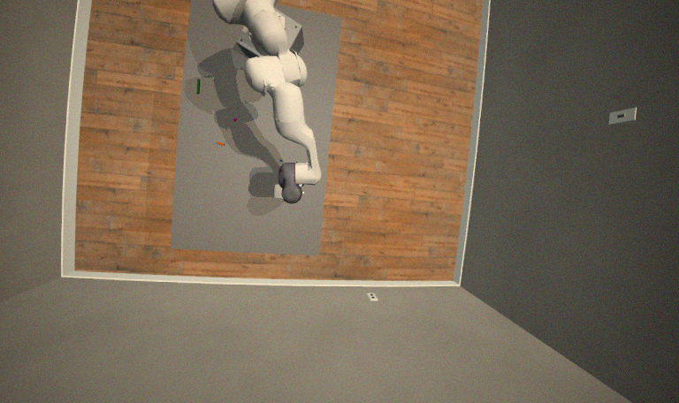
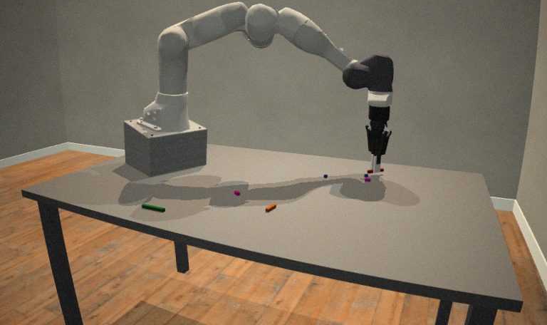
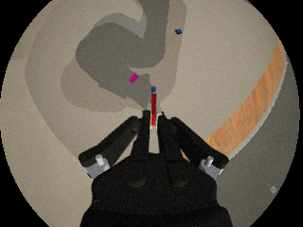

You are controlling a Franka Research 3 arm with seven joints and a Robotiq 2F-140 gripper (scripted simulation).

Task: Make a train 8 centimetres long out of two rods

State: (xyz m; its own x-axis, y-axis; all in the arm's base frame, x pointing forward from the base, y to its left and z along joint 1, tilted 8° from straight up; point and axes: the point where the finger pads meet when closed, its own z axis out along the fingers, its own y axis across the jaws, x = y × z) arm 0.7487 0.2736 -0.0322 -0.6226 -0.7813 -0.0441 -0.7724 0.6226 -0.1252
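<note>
The red rod lies 3 cm below my hand. Round my hand: orange rod (47 cm to the right, 19 cm behind, 4 cm below); then green rod (64 cm to the right, 48 cm behind, 4 cm below).
</note>
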